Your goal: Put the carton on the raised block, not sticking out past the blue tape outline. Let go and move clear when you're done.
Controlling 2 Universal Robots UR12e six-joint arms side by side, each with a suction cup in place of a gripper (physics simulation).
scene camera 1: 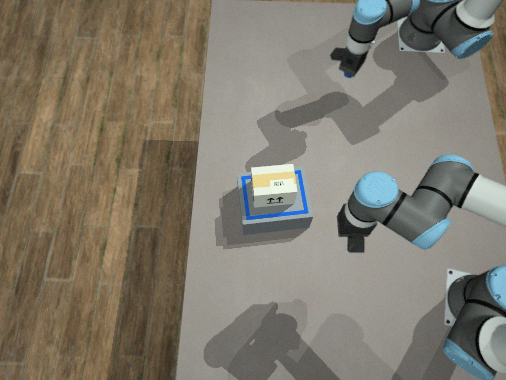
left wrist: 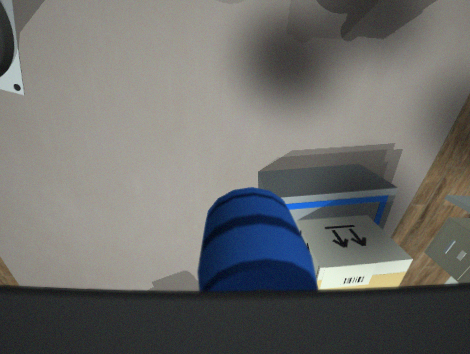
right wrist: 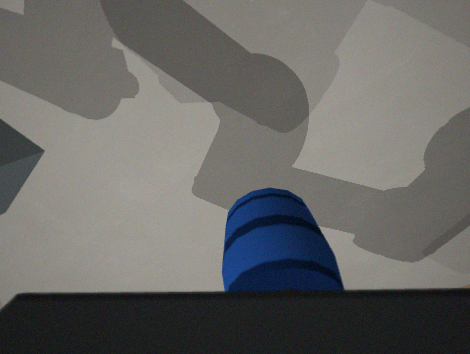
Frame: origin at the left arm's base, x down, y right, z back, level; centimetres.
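Seen in the pictures: left hand, tool point: (left wrist: 248, 225); right hand, tool point: (right wrist: 267, 224); right arm's base, link origin: (scene camera 1: 420, 34).
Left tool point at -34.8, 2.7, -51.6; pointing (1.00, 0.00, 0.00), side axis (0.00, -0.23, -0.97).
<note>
Pixels of each thing's top centre, then the offset from my left tool point to it, as dx, dy, dz. "spot": a spot on its surface instead. Level surfaces: height alone.
- carton, top centre: (left wrist: 359, 286) (scene camera 1: 274, 179) +11.9, +17.0, -25.6
- grey raised block, top centre: (left wrist: 326, 234) (scene camera 1: 274, 194) +22.8, +16.3, -24.8
- blue tape outline, surface spot: (left wrist: 340, 202) (scene camera 1: 273, 215) spot: +22.8, +8.4, -23.5
- grey table, surface height: dx +34.9
The carton (scene camera 1: 274, 186) (left wrist: 350, 245), white with a tan band and two black arrows, sits upright on the grey raised block (scene camera 1: 278, 225) (left wrist: 320, 180). The blue tape outline (scene camera 1: 277, 216) (left wrist: 340, 202) shows on the block's top to the left, right and near side of the carton in the scene view; the carton hides much of its far side. My left gripper (scene camera 1: 356, 243) (left wrist: 254, 197) is open, with nothing on its cup, to the right of the block and apart from the carton. My right gripper (scene camera 1: 348, 75) (right wrist: 272, 197) is open and empty, far up and right of the block.
The grey table (scene camera 1: 240, 60) has wooden floor (scene camera 1: 75, 200) along its left edge. The left arm's base plate (scene camera 1: 450, 280) is at the lower right, the right arm's base plate (scene camera 1: 422, 49) at the upper right. A grey-green box (left wrist: 457, 250) shows beyond the table edge.
</note>
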